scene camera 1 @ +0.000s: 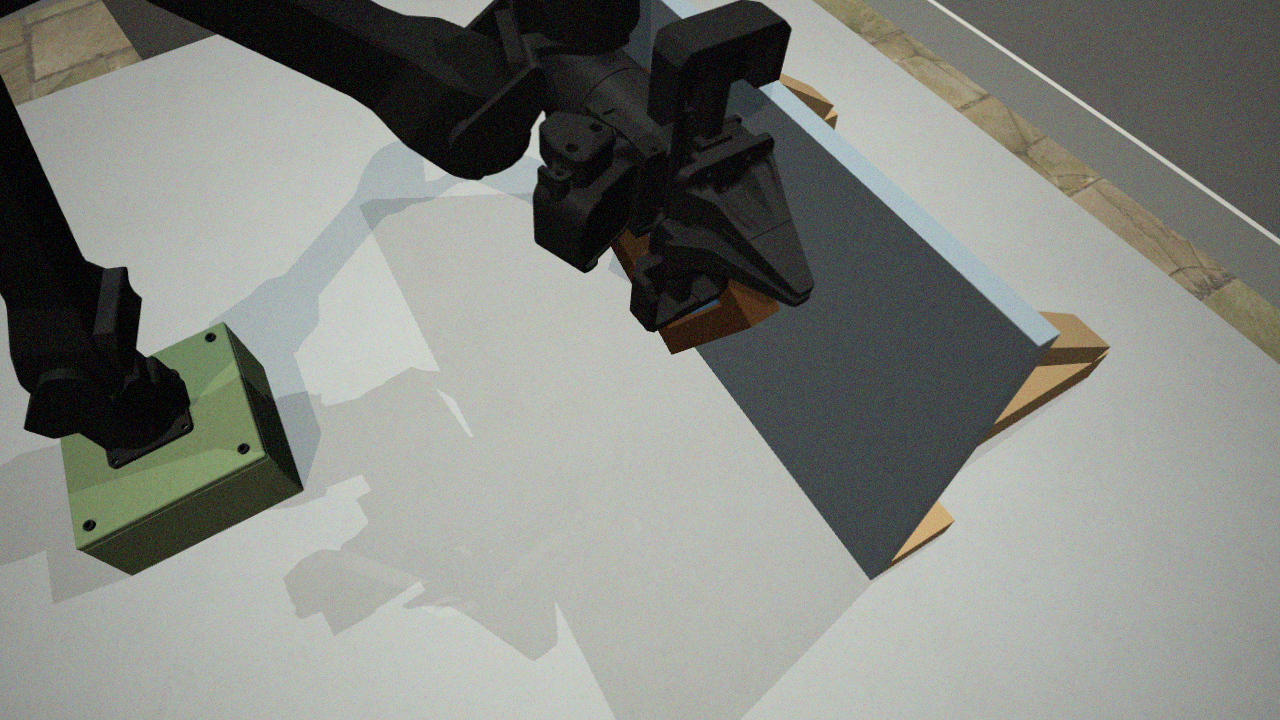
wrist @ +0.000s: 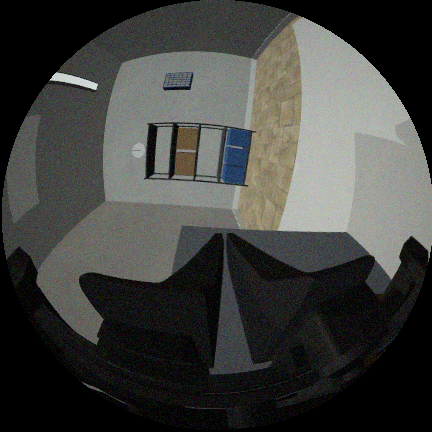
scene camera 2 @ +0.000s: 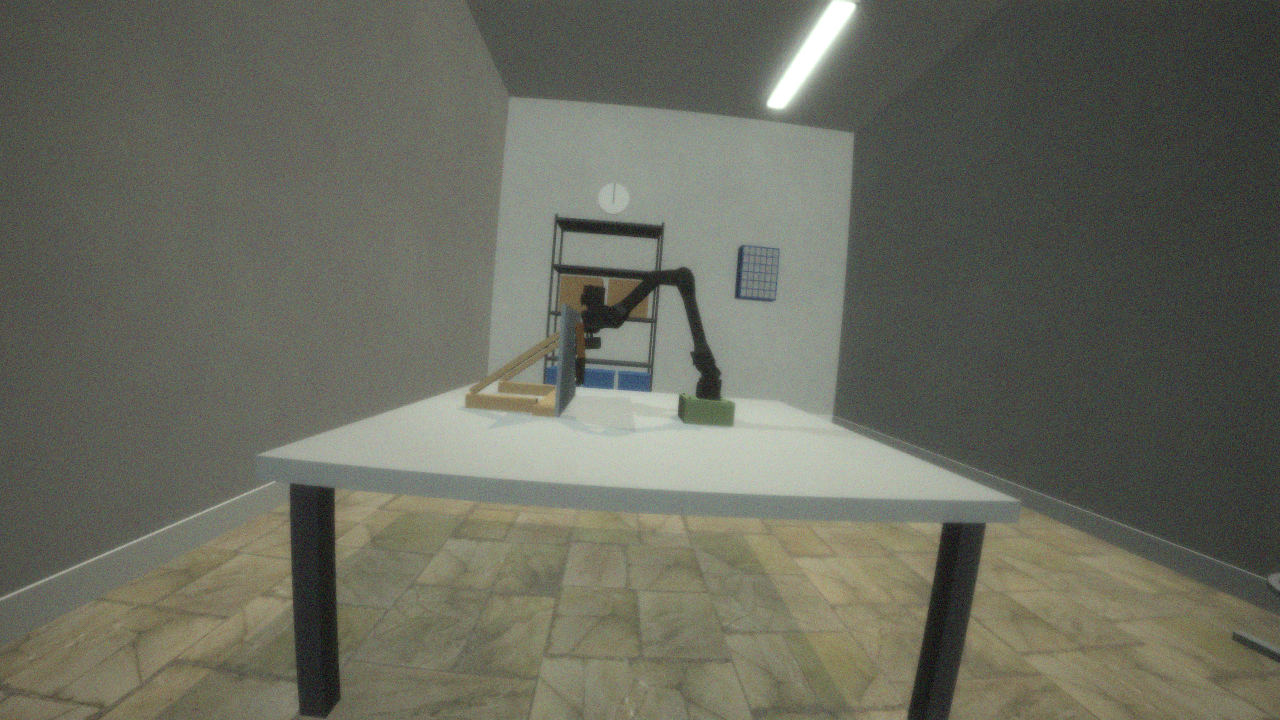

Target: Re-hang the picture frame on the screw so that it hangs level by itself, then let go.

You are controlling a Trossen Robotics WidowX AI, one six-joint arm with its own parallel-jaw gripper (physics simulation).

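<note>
The picture frame is brown, with a little blue inside it. It is against the front face of the upright dark board. Most of it is hidden under my gripper in scene camera 1, so its tilt is unclear. My gripper is in front of the board, over and beside the frame. Its fingers are shut with their tips together, and no frame bar shows between them. Thin brown and blue slivers show at the lower right rim of the wrist view. The screw is hidden.
Wooden struts support the board from behind, on the white table. The arm stands on a green base block. A shelf rack stands against the far wall.
</note>
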